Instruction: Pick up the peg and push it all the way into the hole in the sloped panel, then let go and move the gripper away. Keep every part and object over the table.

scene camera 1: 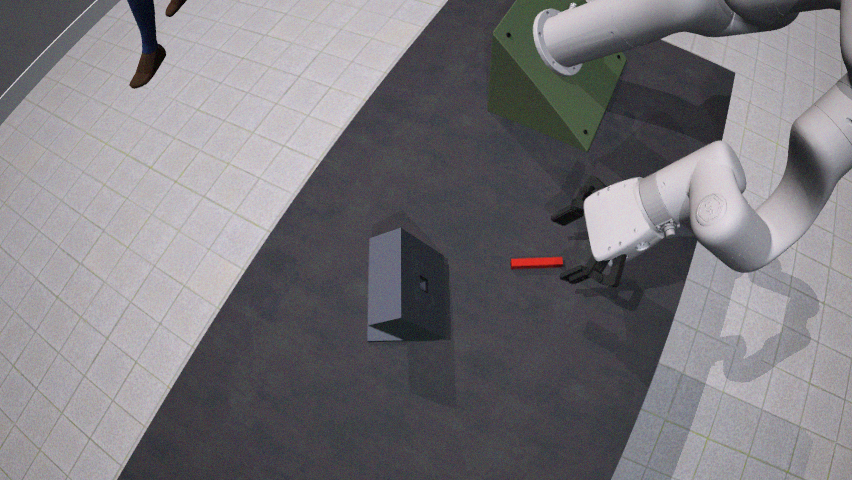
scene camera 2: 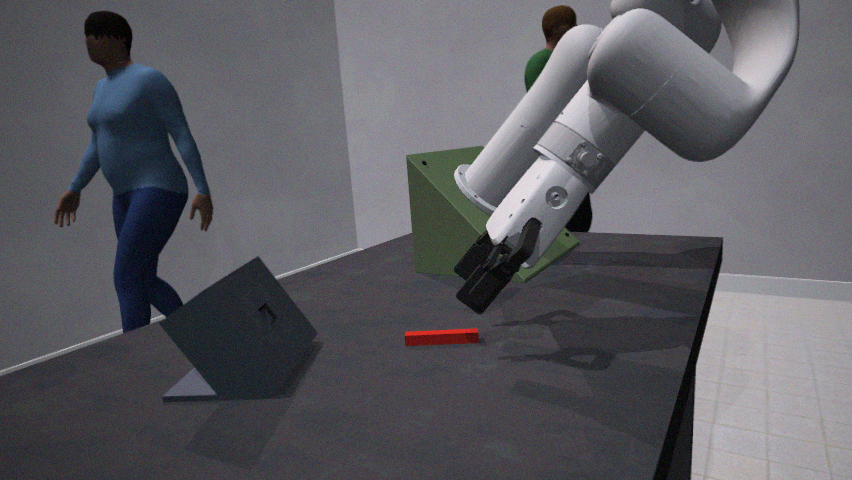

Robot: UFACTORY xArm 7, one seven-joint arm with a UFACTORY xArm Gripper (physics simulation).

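Frame: origin at the arm's base, x right, y down, z ahead, level; millimetres.
Where they show: gripper, fingertip midpoint: (scene camera 1: pixel 561 249) (scene camera 2: pixel 465 290); arm's base, link origin: (scene camera 1: pixel 557 43) (scene camera 2: pixel 484 193).
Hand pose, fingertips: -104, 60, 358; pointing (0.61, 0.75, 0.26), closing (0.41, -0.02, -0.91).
Note:
Each offset is from my fingertips to the top centre of the thing, as dx, dy, dz. "*": to the spot under its first point. Level surfaces: height alone.
The red peg @(+28, +47, +8) (scene camera 1: pixel 536 262) (scene camera 2: pixel 441 337) lies flat on the dark table, apart from the panel. The grey sloped panel @(+192, -47, +130) (scene camera 1: pixel 432 310) (scene camera 2: pixel 238 345) stands to the left of the peg, and its sloped face is turned toward the peg's side. The small square hole @(* +169, +10, +115) (scene camera 1: pixel 423 283) (scene camera 2: pixel 267 313) in that face is empty. My gripper (scene camera 1: pixel 570 245) (scene camera 2: pixel 473 281) is open, with its fingers wide apart and nothing between them. It is above the table, near the peg's right end, tilted down toward the left in scene camera 2.
The green wedge-shaped base (scene camera 1: pixel 524 89) (scene camera 2: pixel 438 220) carries the arm at the back of the table @(dy +59) (scene camera 1: pixel 298 381) (scene camera 2: pixel 417 429). The table's right edge runs beyond the gripper in both views. A person (scene camera 2: pixel 137 131) in blue stands beyond the table's left side, and another (scene camera 2: pixel 539 62) in green stands behind the arm.

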